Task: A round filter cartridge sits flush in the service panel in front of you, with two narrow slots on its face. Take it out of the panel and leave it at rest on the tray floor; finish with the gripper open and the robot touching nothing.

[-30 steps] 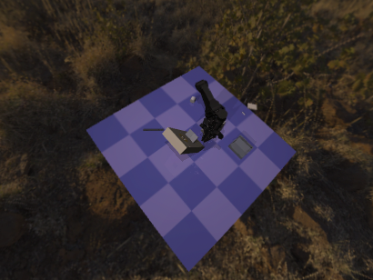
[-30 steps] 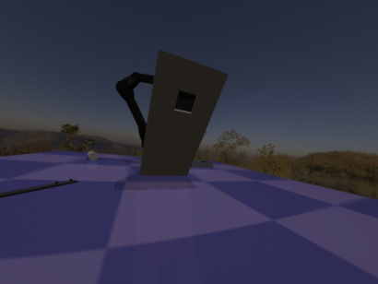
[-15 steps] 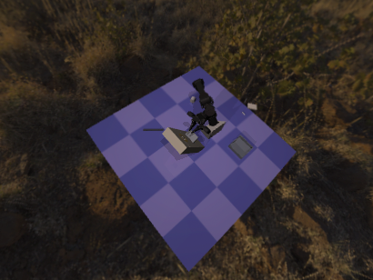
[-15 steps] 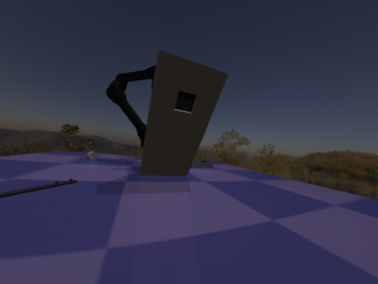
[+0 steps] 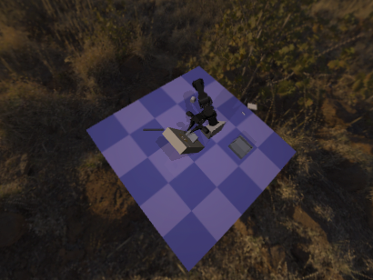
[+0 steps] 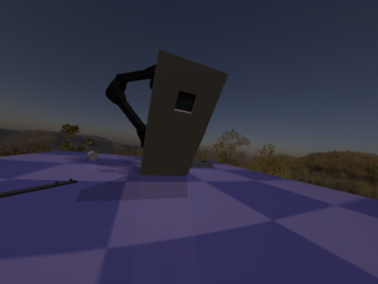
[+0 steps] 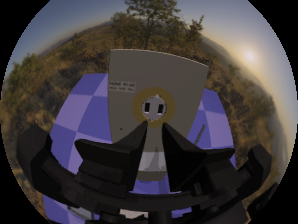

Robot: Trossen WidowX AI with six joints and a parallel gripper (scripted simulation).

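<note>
Now: gripper tip 6 cm short of the filter cartridge and 4 cm above it. The rest, counted from my gripper tip: tan service panel: 12 cm below, 1 cm ahead; then pale block: 81 cm behind, 30 cm below, 4 cm to the left; then grey tray: 39 cm behind, 29 cm below, 27 cm to the left.
</note>
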